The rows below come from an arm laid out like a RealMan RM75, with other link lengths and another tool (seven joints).
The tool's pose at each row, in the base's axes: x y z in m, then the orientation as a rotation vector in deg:
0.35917, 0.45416, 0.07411, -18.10, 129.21, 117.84
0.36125, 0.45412, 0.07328, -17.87, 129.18, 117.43
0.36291, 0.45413, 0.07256, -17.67, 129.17, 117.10
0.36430, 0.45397, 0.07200, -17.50, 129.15, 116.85
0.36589, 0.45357, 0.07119, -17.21, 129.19, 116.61
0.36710, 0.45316, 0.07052, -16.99, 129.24, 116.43
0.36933, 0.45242, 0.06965, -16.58, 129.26, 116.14
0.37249, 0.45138, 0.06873, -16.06, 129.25, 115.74
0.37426, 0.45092, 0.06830, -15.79, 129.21, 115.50
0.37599, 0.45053, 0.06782, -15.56, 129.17, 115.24
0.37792, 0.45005, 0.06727, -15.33, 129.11, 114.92
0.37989, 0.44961, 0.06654, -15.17, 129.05, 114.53
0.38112, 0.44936, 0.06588, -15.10, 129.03, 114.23
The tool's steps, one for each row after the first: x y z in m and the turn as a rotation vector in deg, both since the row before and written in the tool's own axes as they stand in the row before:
-0.00187, -0.00123, -0.00013, 0.22, -0.30, -0.11
-0.00148, -0.00104, -0.00005, 0.18, -0.24, -0.07
-0.00123, -0.00084, -0.00020, 0.14, -0.20, -0.06
-0.00136, -0.00115, -0.00042, 0.16, -0.22, 0.03
-0.00101, -0.00094, -0.00041, 0.13, -0.16, 0.04
-0.00195, -0.00137, -0.00078, 0.18, -0.32, 0.05
-0.00283, -0.00164, -0.00111, 0.24, -0.43, 0.03
-0.00161, -0.00083, -0.00049, 0.13, -0.26, -0.02
-0.00157, -0.00086, -0.00041, 0.14, -0.25, -0.04
-0.00175, -0.00098, -0.00049, 0.16, -0.28, -0.08
-0.00176, -0.00116, -0.00041, 0.20, -0.28, -0.14
-0.00106, -0.00093, -0.00020, 0.16, -0.17, -0.12

